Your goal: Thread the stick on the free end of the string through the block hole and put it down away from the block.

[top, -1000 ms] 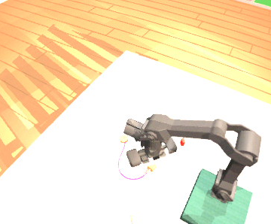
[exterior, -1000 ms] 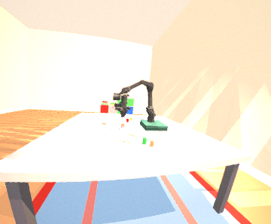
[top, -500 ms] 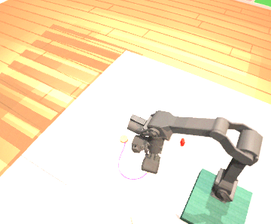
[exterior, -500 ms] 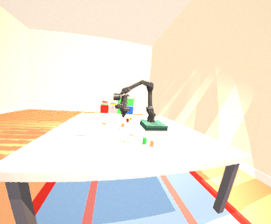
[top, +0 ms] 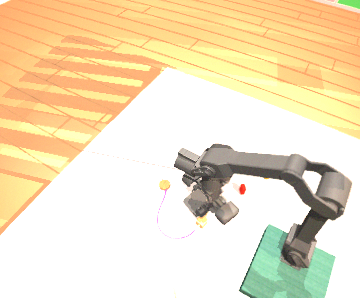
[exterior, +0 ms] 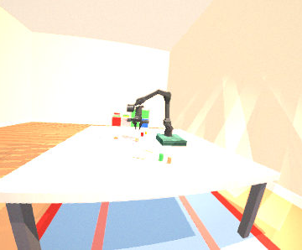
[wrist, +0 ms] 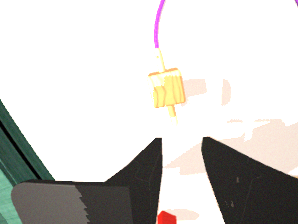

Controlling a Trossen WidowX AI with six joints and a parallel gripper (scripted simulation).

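The wooden block lies 70 mm below my gripper tip and 20 mm to the left of it. Round my gripper tip: round wooden button 190 mm ahead, 80 mm below, 30 mm to the right; then red object 160 mm to the right, 70 mm below, 60 mm behind; then thin wooden stick 70 mm below, 40 mm to the left.
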